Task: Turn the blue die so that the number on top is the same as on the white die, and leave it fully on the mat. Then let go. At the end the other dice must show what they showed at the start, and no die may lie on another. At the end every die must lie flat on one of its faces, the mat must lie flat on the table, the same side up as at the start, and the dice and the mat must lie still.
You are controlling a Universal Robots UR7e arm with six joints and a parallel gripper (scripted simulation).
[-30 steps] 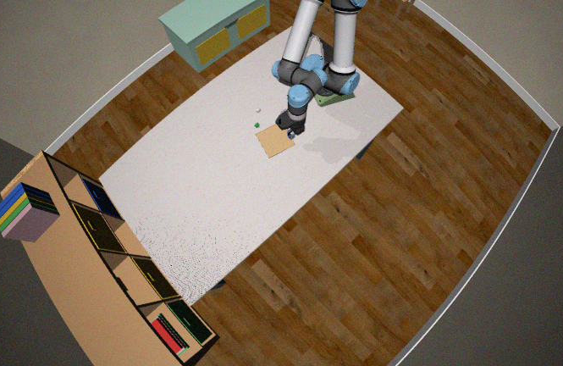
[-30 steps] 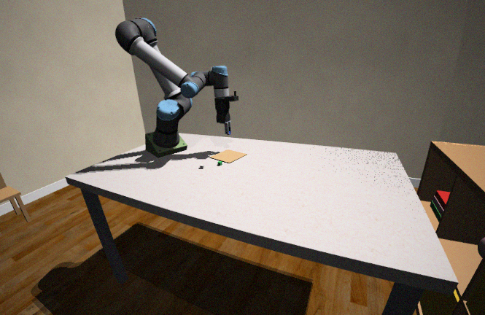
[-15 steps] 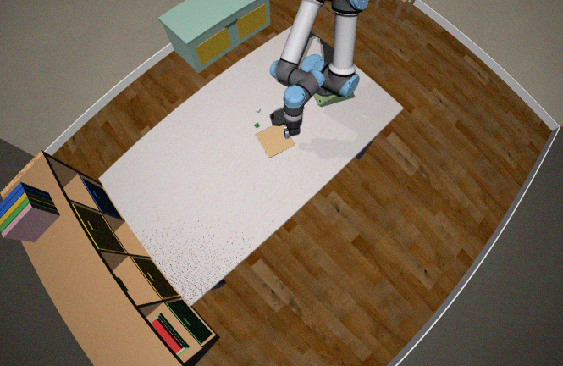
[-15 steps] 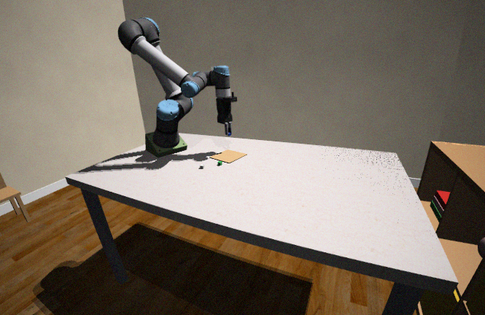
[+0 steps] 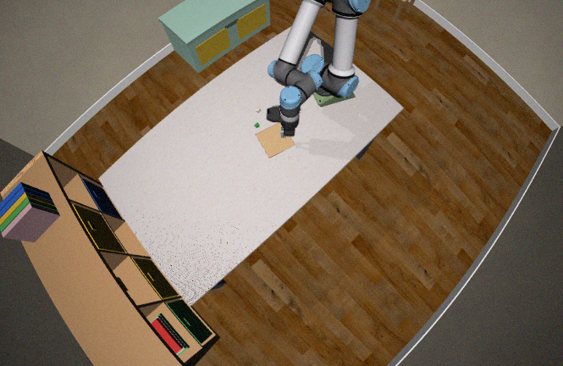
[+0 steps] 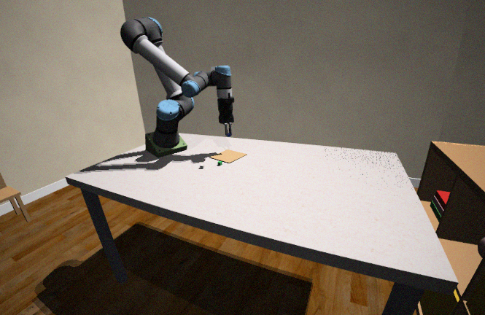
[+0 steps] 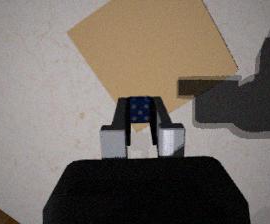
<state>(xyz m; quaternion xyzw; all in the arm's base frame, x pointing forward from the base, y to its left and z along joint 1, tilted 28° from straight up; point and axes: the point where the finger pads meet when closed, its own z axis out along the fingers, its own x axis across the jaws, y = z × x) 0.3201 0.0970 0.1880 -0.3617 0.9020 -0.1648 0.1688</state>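
Now: the tan mat 12 cm below my hand, 4 cm to the right of it and 1 cm ahead of it. Round my hand: green die 16 cm to the right, 11 cm below, 2 cm ahead; then blue die 1 cm below; then white die 22 cm to the right, 11 cm below, 4 cm behind.
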